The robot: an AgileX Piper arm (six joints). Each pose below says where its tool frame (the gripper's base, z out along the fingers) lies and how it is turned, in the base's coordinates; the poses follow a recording.
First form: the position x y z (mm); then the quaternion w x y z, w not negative.
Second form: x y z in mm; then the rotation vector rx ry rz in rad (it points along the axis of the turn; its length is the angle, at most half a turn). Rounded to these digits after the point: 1 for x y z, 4 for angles.
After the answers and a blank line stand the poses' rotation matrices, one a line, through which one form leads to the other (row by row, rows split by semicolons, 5 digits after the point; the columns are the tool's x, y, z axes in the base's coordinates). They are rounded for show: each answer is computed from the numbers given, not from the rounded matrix.
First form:
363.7 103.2 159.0 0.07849 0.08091 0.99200 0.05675
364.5 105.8 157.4 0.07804 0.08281 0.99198 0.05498
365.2 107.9 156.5 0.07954 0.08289 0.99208 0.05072
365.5 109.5 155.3 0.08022 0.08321 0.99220 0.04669
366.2 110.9 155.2 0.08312 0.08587 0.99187 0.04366
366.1 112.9 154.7 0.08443 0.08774 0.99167 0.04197
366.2 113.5 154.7 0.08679 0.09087 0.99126 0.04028
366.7 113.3 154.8 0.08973 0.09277 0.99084 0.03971
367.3 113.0 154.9 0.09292 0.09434 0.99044 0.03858
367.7 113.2 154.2 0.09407 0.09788 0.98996 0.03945
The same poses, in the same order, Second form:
363.7 103.2 159.0 0.2422 2.9697 0.1699
364.5 105.8 157.4 0.2480 2.9705 0.1646
365.2 107.9 156.5 0.2480 2.9681 0.1517
365.5 109.5 155.3 0.2488 2.9673 0.1396
366.2 110.9 155.2 0.2564 2.9612 0.1303
366.1 112.9 154.7 0.2617 2.9583 0.1252
366.2 113.5 154.7 0.2707 2.9530 0.1200
366.7 113.3 154.8 0.2759 2.9466 0.1181
367.3 113.0 154.9 0.2800 2.9400 0.1145
367.7 113.2 154.2 0.2903 2.9365 0.1170

-0.97459 0.15162 0.16491; 0.16944 0.98047 0.09989; -0.14654 0.12529 -0.98124
-0.97410 0.15571 0.16393; 0.17287 0.98024 0.09615; -0.14572 0.12200 -0.98177
-0.97361 0.15640 0.16623; 0.17254 0.98111 0.08745; -0.14941 0.11382 -0.98220
-0.97328 0.15763 0.16696; 0.17261 0.98179 0.07930; -0.15142 0.10600 -0.98277
-0.97143 0.16309 0.17239; 0.17760 0.98144 0.07234; -0.15739 0.10089 -0.98237
-0.97035 0.16693 0.17482; 0.18111 0.98108 0.06843; -0.16009 0.09806 -0.98222
-0.96842 0.17316 0.17938; 0.18714 0.98024 0.06408; -0.16474 0.09563 -0.98169
-0.96668 0.17671 0.18518; 0.19097 0.97963 0.06204; -0.17045 0.09534 -0.98074
-0.96493 0.17971 0.19134; 0.19405 0.97922 0.05889; -0.17679 0.09396 -0.97975
-0.96314 0.18637 0.19397; 0.20122 0.97773 0.05969; -0.17853 0.09652 -0.97919

